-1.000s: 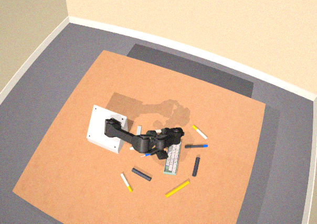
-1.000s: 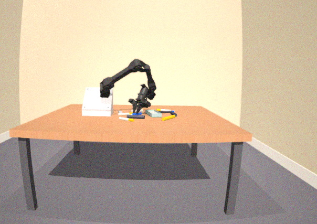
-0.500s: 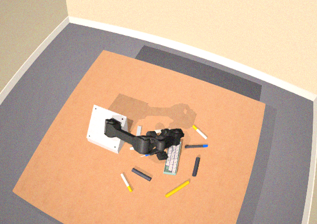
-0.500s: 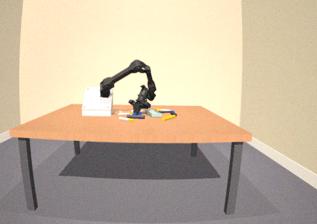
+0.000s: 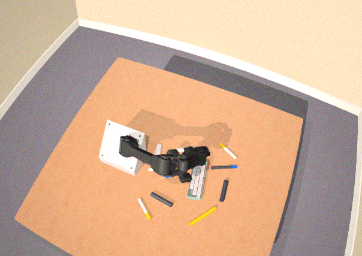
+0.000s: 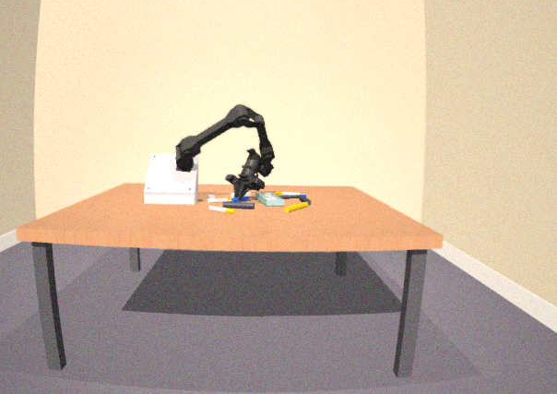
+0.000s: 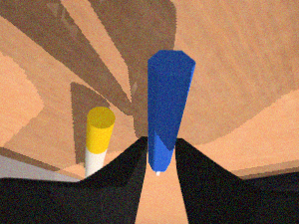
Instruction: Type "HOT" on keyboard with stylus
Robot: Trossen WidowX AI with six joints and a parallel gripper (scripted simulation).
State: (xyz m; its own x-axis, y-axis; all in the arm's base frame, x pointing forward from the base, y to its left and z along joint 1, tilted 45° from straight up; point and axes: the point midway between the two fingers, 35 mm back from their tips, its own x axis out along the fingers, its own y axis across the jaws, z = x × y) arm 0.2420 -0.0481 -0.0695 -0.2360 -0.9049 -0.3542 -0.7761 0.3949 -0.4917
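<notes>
The white bar lies 17 cm to the left of my gripper tip. Round my gripper tip: blue-tipped dark pen (25 cm ahead, 18 cm to the left); then yellow bar (24 cm ahead, 14 cm to the right); then blue stylus (1 cm to the right, 1 cm behind).
</notes>
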